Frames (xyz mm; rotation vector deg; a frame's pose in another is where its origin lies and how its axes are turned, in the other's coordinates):
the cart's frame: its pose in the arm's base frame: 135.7 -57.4 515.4 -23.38 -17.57 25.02
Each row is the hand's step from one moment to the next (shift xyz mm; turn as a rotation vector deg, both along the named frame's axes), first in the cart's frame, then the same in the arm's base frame.
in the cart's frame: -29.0 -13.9 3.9 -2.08 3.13 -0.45
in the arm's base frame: -21.7 -23.8 3.8 -2.71 1.48 -2.19
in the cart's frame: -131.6 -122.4 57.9 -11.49 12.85 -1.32
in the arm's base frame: -92.8 -144.4 78.7 -13.85 4.89 -9.12
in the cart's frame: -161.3 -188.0 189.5 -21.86 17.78 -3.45
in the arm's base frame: -144.6 -171.2 216.9 -23.71 3.48 -15.22
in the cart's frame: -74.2 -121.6 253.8 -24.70 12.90 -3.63
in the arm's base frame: -116.0 -55.6 261.1 -24.41 -1.94 -13.78
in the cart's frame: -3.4 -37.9 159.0 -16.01 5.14 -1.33
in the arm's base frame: -48.7 16.9 155.2 -15.09 -3.60 -6.61
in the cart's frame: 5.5 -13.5 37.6 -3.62 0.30 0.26
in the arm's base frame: -4.5 3.2 39.9 -3.32 -1.35 -0.62
